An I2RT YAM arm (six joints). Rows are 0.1 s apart.
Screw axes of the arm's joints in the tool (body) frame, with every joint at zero. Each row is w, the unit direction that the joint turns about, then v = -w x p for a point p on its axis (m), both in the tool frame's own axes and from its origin. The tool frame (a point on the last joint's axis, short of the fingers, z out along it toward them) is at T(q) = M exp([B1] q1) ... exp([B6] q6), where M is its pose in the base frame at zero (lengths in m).
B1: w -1 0 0 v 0.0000 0.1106 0.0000
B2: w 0 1 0 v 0.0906 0.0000 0.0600
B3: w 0 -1 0 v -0.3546 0.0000 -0.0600
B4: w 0 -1 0 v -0.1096 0.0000 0.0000
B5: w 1 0 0 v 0.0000 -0.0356 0.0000
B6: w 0 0 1 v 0.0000 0.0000 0.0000
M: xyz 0.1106 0.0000 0.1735 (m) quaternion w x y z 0.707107 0 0.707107 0
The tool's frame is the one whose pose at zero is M.
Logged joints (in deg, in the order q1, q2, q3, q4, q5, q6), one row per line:
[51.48 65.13 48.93 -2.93 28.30 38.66]
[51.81 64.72 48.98 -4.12 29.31 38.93]
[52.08 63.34 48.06 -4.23 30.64 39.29]
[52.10 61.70 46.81 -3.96 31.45 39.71]
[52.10 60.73 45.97 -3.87 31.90 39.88]
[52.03 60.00 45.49 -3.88 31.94 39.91]
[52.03 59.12 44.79 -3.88 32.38 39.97]
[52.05 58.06 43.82 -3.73 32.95 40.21]
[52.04 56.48 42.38 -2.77 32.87 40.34]
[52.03 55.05 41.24 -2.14 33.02 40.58]
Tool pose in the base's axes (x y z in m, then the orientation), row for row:
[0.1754 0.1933 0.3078 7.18 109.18 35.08]
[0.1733 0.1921 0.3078 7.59 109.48 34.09]
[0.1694 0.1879 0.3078 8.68 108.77 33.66]
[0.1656 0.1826 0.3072 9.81 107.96 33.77]
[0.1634 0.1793 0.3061 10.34 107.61 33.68]
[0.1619 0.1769 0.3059 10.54 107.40 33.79]
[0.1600 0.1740 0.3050 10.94 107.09 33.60]
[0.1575 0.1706 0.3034 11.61 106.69 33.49]
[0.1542 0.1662 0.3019 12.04 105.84 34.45]
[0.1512 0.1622 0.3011 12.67 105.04 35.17]
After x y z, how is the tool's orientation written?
As a rotation vector, in degrees.
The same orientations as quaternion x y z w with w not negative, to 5 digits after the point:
[0.05267 0.80095 0.25735 0.53802]
[0.05568 0.80312 0.25008 0.53792]
[0.06382 0.79972 0.24748 0.54325]
[0.07227 0.79536 0.24879 0.54798]
[0.07625 0.79355 0.24837 0.55026]
[0.07776 0.79236 0.24929 0.55134]
[0.08079 0.79083 0.24813 0.55361]
[0.08583 0.78871 0.24758 0.55612]
[0.08913 0.78355 0.25504 0.55952]
[0.09393 0.77871 0.26073 0.56285]

